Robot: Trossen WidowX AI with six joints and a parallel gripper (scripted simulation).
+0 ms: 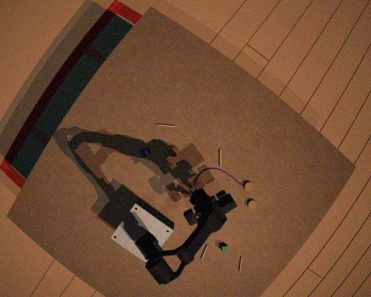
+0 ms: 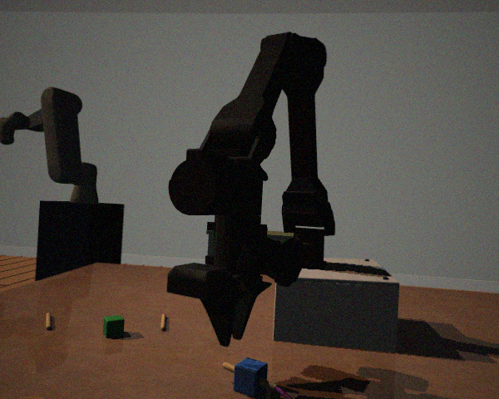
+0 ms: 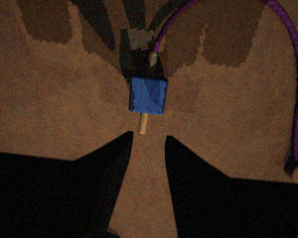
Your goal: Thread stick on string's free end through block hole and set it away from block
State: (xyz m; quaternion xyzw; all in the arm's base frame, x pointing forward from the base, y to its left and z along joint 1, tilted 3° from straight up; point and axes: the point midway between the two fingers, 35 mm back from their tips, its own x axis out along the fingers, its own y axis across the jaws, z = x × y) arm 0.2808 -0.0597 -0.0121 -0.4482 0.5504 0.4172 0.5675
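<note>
Right now the thin wooden stick is 10 mm ahead of my gripper tip, 40 mm to the left of it and 40 mm below it. From my gripper tip the other things lie so: green cube: 90 mm behind, 220 mm to the right, 40 mm below; then round wooden button: 180 mm ahead, 90 mm to the right, 40 mm below.
</note>
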